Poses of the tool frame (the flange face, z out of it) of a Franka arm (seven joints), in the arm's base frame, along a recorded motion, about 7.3 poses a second.
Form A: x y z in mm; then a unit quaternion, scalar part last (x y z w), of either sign.
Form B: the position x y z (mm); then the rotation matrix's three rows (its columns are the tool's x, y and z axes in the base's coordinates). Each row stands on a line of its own. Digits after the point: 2 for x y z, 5 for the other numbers.
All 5 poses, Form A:
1: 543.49, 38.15, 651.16, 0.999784, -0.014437, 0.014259, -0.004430
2: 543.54, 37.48, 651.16, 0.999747, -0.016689, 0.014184, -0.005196
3: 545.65, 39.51, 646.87, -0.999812, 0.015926, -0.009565, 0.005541
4: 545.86, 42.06, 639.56, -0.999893, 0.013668, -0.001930, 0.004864
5: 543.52, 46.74, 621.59, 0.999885, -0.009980, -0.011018, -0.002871
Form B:
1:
543.49, 38.15, 651.16
0.99918, -0.02874, 0.02864
-0.02899, -0.99954, 0.00845
0.02838, -0.00927, -0.99955

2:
543.54, 37.48, 651.16
0.99904, -0.03322, 0.02853
-0.03352, -0.99939, 0.00992
0.02819, -0.01086, -0.99954

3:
545.65, 39.51, 646.87
0.99931, -0.03174, 0.01930
-0.03195, -0.99943, 0.01078
0.01895, -0.01138, -0.99976

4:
545.86, 42.06, 639.56
0.99962, -0.02731, 0.00399
-0.02735, -0.99958, 0.00967
0.00373, -0.00978, -0.99995

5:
543.52, 46.74, 621.59
0.99956, -0.02002, -0.02198
-0.01989, -0.99978, 0.00596
-0.02209, -0.00552, -0.99974

